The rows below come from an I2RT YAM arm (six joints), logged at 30 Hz.
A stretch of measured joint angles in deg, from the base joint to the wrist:
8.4 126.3 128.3 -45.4 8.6 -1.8
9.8 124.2 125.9 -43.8 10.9 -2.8
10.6 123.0 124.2 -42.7 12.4 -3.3
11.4 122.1 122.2 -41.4 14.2 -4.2
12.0 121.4 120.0 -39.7 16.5 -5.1
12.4 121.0 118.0 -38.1 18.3 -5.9
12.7 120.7 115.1 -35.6 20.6 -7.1
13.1 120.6 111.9 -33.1 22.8 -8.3
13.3 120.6 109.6 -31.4 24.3 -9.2
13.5 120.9 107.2 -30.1 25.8 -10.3
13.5 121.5 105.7 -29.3 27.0 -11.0
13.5 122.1 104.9 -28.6 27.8 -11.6
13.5 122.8 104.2 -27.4 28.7 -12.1
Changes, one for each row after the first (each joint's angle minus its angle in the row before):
1.4 -2.1 -2.4 1.6 2.3 -1.0
0.8 -1.2 -1.7 1.1 1.5 -0.5
0.8 -0.9 -2.0 1.3 1.8 -0.9
0.6 -0.7 -2.2 1.7 2.3 -0.9
0.4 -0.4 -2.0 1.6 1.8 -0.8
0.3 -0.3 -2.9 2.5 2.3 -1.2
0.4 -0.1 -3.2 2.5 2.2 -1.2
0.2 0.0 -2.3 1.7 1.5 -0.9
0.2 0.3 -2.4 1.3 1.5 -1.1
0.0 0.6 -1.5 0.8 1.2 -0.7
0.0 0.6 -0.8 0.7 0.8 -0.6
0.0 0.7 -0.7 1.2 0.9 -0.5

